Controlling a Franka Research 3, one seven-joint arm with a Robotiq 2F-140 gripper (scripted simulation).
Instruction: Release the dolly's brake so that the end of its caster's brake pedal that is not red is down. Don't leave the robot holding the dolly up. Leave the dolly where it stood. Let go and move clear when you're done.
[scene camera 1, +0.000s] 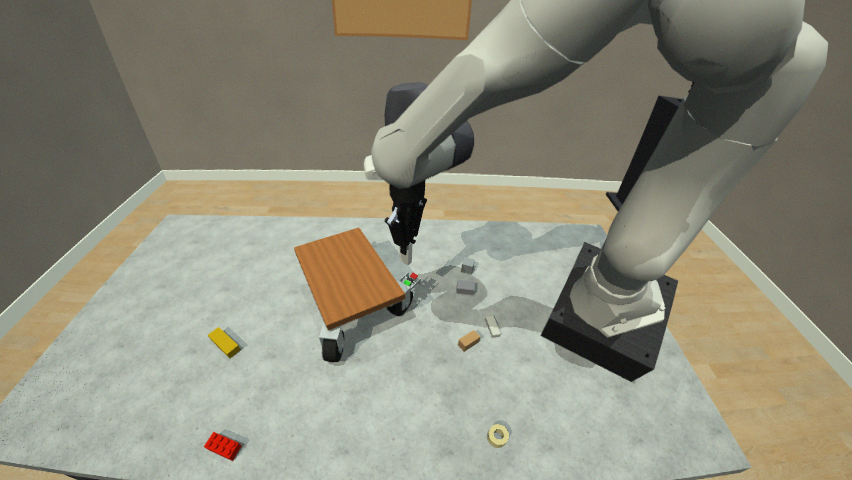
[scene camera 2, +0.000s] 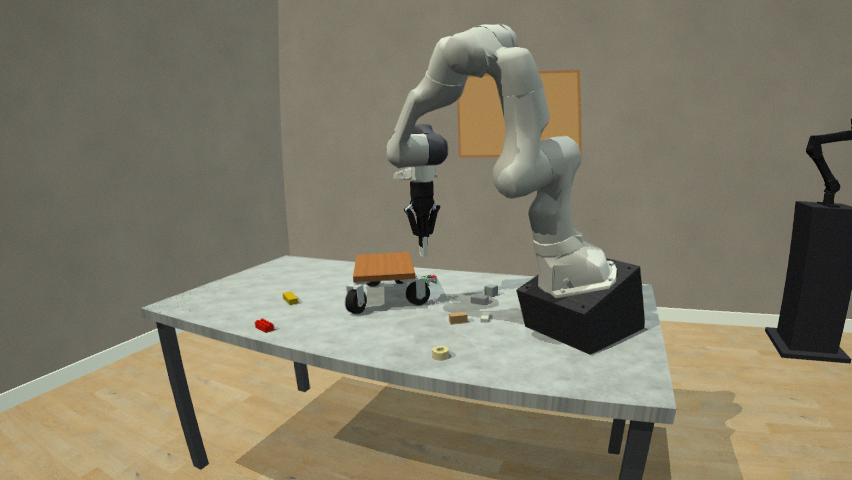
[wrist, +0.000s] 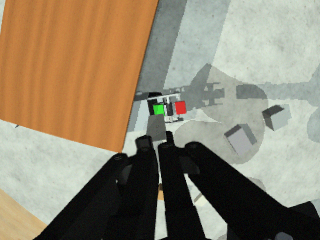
My gripper shows in scene camera 1, in scene camera 2 and in the wrist view (158, 126). The same spot on my gripper: (scene camera 2: 424, 227) is (scene camera 1: 410, 232).
